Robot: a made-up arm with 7 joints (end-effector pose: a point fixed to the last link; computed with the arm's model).
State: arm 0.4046 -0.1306 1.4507 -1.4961 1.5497 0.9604 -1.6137
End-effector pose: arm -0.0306 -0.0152 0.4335 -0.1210 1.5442 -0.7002
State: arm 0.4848 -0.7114 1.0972 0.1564 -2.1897 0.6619 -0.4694
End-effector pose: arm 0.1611 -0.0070 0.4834 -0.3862 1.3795 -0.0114
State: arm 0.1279 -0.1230 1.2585 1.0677 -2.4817 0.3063 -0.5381
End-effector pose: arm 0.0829 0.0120 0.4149 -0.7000 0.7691 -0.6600
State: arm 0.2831 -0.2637 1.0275 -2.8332 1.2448 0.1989 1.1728
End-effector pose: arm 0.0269 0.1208 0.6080 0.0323 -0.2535 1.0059
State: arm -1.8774 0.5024 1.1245 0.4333 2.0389 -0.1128 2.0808
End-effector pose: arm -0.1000 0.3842 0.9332 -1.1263 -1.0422 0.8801
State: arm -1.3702 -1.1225 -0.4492 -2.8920 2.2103 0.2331 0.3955
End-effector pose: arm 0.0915 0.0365 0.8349 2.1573 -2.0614 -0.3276
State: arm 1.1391 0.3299 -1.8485 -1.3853 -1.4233 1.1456 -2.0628
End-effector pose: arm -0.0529 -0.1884 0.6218 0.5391 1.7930 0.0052
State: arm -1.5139 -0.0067 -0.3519 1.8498 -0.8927 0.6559 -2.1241
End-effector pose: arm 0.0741 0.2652 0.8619 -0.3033 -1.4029 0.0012
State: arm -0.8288 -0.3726 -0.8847 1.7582 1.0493 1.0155 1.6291
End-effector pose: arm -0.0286 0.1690 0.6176 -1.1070 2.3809 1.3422
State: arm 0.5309 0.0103 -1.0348 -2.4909 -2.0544 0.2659 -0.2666
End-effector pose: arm -0.0201 -0.0539 0.6123 0.9714 -0.0392 1.5196
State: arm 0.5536 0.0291 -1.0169 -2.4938 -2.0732 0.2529 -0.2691
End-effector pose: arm -0.0216 -0.0565 0.6149 0.9811 -0.0080 1.4800
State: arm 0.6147 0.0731 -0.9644 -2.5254 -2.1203 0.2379 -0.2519
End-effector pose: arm -0.0281 -0.0659 0.6218 0.9877 0.0475 1.4311
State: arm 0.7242 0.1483 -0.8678 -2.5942 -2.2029 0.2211 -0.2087
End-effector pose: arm -0.0403 -0.0826 0.6360 0.9910 0.1252 1.3651
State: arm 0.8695 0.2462 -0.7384 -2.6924 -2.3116 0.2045 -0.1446
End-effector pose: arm -0.0559 -0.1021 0.6594 0.9933 0.2036 1.2769
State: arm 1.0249 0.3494 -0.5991 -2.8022 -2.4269 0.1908 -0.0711
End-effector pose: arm -0.0709 -0.1182 0.6893 0.9952 0.2582 1.1743
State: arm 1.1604 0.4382 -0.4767 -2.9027 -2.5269 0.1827 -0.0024
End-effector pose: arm -0.0823 -0.1277 0.7183 0.9959 0.2791 1.0803
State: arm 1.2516 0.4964 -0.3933 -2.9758 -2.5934 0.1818 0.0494
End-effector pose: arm -0.0893 -0.1322 0.7394 0.9972 0.2758 1.0230
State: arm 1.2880 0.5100 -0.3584 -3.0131 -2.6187 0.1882 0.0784
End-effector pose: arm -0.0921 -0.1355 0.7486 1.0011 0.2659 1.0254
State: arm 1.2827 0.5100 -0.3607 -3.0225 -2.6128 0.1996 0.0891
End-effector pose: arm -0.0938 -0.1369 0.7489 1.0122 0.2515 1.0544
